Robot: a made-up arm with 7 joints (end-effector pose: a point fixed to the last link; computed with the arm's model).
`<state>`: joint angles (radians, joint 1 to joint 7).
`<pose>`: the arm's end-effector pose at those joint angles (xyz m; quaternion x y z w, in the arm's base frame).
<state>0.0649 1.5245 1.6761 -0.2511 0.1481 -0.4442 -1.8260</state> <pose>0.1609 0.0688 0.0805 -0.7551 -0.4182 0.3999 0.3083</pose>
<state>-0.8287 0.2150 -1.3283 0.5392 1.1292 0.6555 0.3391</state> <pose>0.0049 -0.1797 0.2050 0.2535 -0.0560 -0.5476 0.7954</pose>
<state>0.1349 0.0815 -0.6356 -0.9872 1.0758 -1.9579 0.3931</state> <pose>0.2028 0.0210 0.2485 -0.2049 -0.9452 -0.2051 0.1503</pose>
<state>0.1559 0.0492 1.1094 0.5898 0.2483 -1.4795 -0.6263</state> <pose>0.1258 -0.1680 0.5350 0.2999 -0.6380 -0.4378 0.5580</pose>
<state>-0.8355 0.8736 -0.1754 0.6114 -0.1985 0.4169 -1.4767</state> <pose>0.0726 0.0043 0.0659 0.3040 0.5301 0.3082 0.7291</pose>
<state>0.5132 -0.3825 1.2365 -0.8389 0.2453 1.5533 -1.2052</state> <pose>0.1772 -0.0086 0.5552 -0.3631 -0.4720 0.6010 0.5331</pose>
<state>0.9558 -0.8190 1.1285 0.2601 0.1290 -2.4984 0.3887</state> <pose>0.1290 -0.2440 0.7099 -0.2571 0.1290 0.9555 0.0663</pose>
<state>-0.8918 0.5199 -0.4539 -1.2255 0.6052 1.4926 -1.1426</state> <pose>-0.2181 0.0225 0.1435 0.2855 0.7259 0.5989 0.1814</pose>
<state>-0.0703 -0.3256 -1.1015 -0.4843 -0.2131 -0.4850 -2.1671</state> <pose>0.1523 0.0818 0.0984 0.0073 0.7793 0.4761 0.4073</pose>
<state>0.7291 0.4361 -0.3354 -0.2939 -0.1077 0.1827 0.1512</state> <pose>0.3898 -0.0703 0.5832 0.0663 -0.5677 -0.1628 0.8042</pose>
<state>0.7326 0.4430 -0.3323 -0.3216 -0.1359 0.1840 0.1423</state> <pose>0.3953 -0.0704 0.5819 0.0467 -0.5600 -0.1674 0.8100</pose>
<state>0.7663 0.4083 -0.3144 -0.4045 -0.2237 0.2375 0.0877</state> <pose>0.4087 -0.0732 0.5960 0.0315 -0.5258 -0.1612 0.8346</pose>
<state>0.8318 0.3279 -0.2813 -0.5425 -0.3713 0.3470 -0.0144</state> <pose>0.4280 -0.0805 0.6268 0.0286 -0.4667 -0.1469 0.8717</pose>
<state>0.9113 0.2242 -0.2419 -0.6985 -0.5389 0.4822 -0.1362</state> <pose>0.4449 -0.0922 0.6661 0.0452 -0.4040 -0.1297 0.9044</pose>
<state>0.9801 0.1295 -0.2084 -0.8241 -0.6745 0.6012 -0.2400</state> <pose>0.4532 -0.1038 0.7015 0.0758 -0.3591 -0.1098 0.9237</pose>
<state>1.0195 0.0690 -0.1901 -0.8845 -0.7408 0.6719 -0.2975</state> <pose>0.4539 -0.1093 0.7229 0.1039 -0.3388 -0.0885 0.9309</pose>
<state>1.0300 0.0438 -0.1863 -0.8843 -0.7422 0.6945 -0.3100</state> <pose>0.4510 -0.1078 0.7300 0.1212 -0.3362 -0.0695 0.9314</pose>
